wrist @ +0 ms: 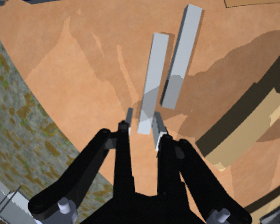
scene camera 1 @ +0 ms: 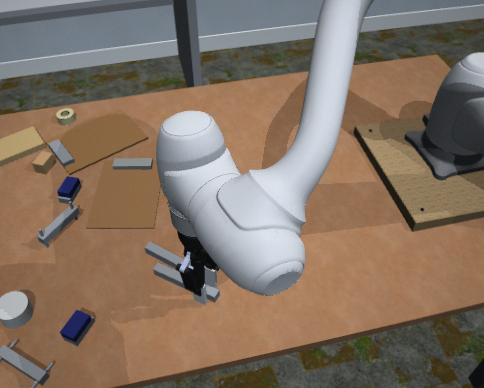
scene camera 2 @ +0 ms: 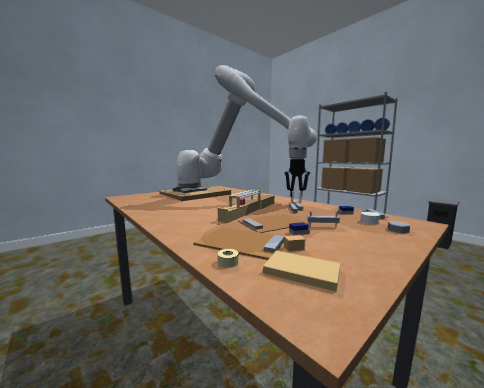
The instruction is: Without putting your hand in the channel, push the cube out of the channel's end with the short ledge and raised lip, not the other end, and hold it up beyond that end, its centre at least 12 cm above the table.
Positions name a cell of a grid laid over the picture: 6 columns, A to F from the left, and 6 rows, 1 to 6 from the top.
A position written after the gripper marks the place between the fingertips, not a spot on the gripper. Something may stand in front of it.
Note:
In view: the gripper (scene camera 1: C5) and a wooden channel (scene camera 2: C4).
The gripper is seen too in the wrist view (wrist: D4).

